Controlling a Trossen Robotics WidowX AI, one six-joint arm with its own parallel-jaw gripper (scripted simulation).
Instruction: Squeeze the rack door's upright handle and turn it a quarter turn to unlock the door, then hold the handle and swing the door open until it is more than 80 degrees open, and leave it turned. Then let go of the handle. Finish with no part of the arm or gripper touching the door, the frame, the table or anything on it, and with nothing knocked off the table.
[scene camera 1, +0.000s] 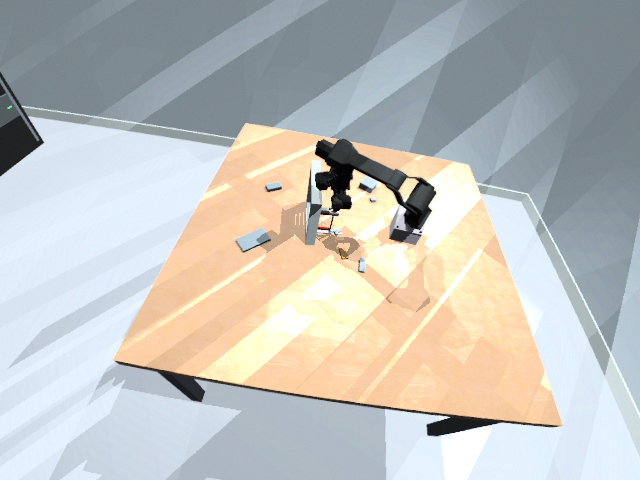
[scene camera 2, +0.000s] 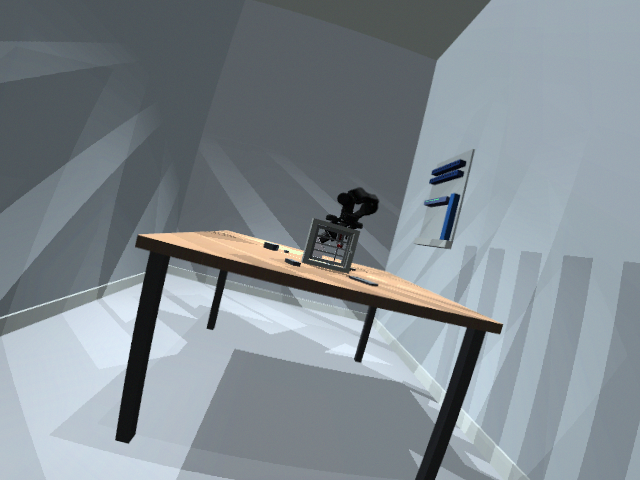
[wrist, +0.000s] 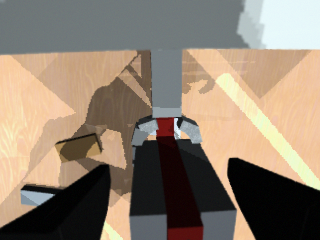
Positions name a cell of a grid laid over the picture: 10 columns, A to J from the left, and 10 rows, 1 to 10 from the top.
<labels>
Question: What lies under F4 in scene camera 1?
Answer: My gripper.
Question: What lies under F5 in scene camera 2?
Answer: A grey rack frame.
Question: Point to a grey rack frame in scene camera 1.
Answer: E5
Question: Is my gripper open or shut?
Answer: Open.
</labels>
